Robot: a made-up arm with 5 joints.
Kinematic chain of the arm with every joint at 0, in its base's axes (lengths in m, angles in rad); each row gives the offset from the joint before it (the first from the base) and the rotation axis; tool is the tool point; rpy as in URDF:
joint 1: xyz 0.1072 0 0.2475 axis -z
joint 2: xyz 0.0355 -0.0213 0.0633 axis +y
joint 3: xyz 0.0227 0 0.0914 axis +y
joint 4: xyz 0.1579 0 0.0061 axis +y
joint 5: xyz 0.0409 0.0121 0 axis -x
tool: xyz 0 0 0 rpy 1.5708 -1.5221 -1.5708
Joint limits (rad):
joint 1: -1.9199..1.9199
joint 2: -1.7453..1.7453
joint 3: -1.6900..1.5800
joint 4: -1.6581..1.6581
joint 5: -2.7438..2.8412
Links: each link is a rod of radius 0.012 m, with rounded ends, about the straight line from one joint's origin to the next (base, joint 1, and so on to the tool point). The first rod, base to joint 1, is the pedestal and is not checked.
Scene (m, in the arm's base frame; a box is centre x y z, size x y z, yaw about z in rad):
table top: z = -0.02
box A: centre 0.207 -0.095 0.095 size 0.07 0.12 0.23 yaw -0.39
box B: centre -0.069 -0.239 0 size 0.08 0.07 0.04 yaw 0.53
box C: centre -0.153 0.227 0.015 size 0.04 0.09 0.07 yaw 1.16
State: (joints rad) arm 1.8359 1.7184 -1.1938 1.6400 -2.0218
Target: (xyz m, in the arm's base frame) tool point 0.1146 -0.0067 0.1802
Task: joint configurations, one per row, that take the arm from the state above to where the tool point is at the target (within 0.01 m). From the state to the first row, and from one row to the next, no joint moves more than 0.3 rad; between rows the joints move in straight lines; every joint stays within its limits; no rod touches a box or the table.
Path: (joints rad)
1: 1.5868 1.5044 -1.0179 1.6436 -2.1499
2: 1.3376 1.2904 -0.8419 1.6472 -2.2780
3: 1.0885 1.0764 -0.6660 1.6509 -2.4062
4: 0.8393 0.8624 -0.4901 1.6545 -2.5343
5: 0.5902 0.6484 -0.3142 1.6581 -2.6624
6: 0.2917 0.8023 -0.2416 1.5033 -2.6152
7: -0.0068 0.9562 -0.1690 1.3484 -2.5680
8: -0.3053 1.1101 -0.0965 1.1936 -2.5208
9: -0.6038 1.2640 -0.0239 1.0387 -2.4736
10: -0.5480 1.3894 0.1784 1.2452 -2.3230
11: -0.4922 1.5149 0.3806 1.4516 -2.1724
12: -0.4364 1.6403 0.5829 1.6581 -2.0218

